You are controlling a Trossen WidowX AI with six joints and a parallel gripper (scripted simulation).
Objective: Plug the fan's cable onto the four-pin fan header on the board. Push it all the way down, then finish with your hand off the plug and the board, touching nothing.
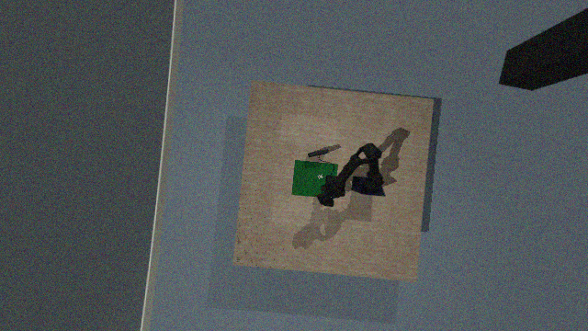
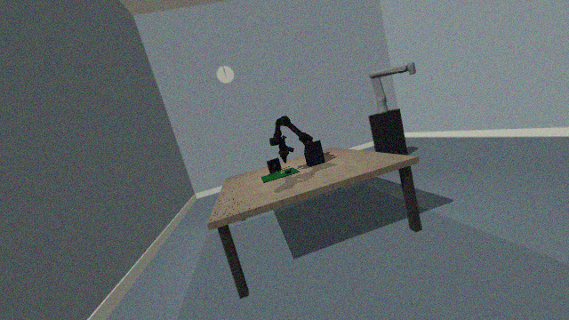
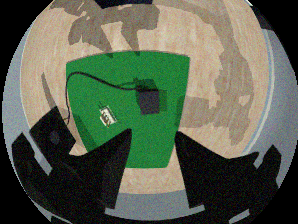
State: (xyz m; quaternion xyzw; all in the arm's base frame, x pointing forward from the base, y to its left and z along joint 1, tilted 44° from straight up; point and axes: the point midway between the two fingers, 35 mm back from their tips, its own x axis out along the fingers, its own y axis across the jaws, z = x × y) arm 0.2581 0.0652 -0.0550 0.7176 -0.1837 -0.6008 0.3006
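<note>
My gripper tip is now 80 mm above the dark plug. Round my gripper tip: green board (70 mm ahead, 50 mm to the right, 110 mm below); dark fan (90 mm ahead, 220 mm to the right, 40 mm below); white fan header (40 mm ahead, 70 mm to the right, 100 mm below).
</note>
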